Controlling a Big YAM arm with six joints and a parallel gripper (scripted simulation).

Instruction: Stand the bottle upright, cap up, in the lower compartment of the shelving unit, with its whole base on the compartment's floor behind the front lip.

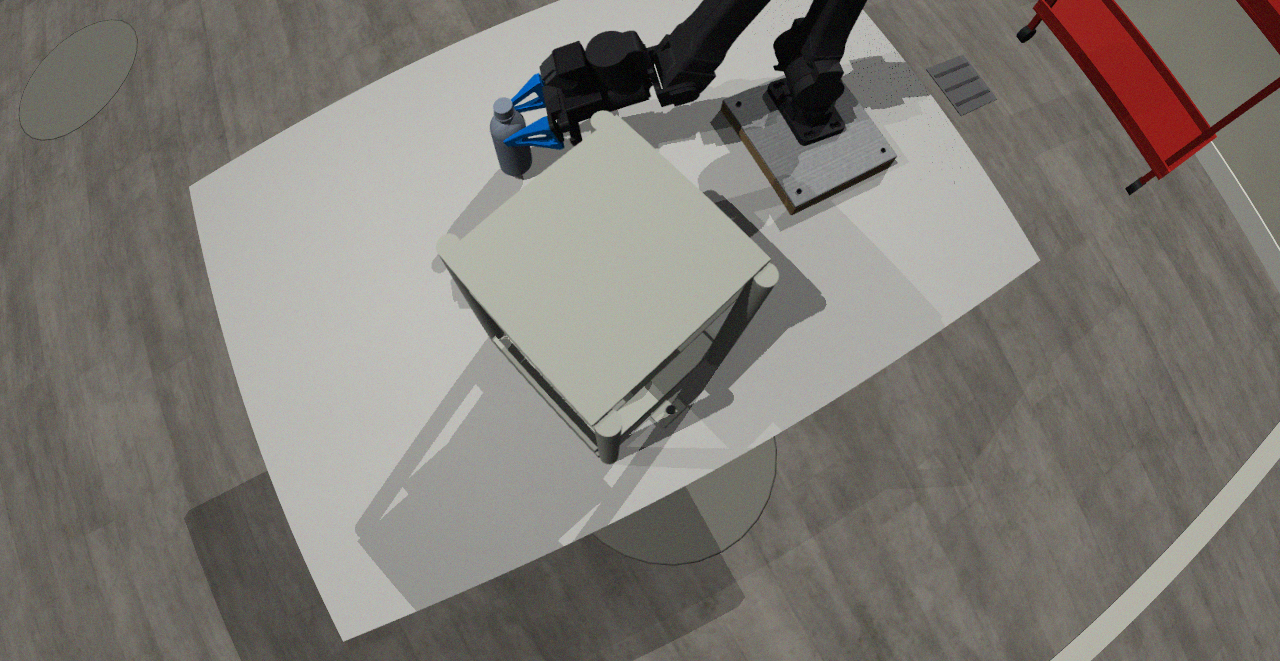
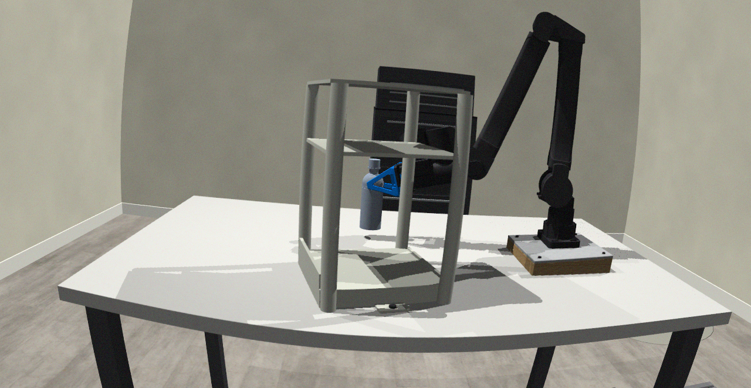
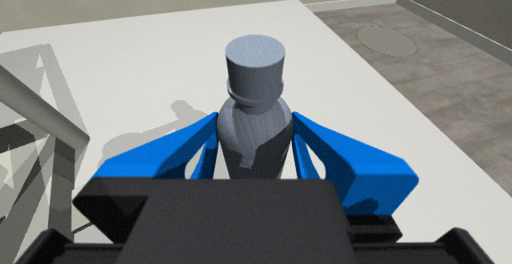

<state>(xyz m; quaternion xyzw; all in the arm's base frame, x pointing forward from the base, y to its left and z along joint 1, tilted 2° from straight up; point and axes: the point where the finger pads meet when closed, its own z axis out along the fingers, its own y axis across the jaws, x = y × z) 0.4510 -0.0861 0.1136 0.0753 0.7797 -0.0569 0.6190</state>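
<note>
Right now the grey bottle is right at my hand. Round my hand: shelving unit: 310 mm to the left, 50 mm above, 20 mm behind.
</note>
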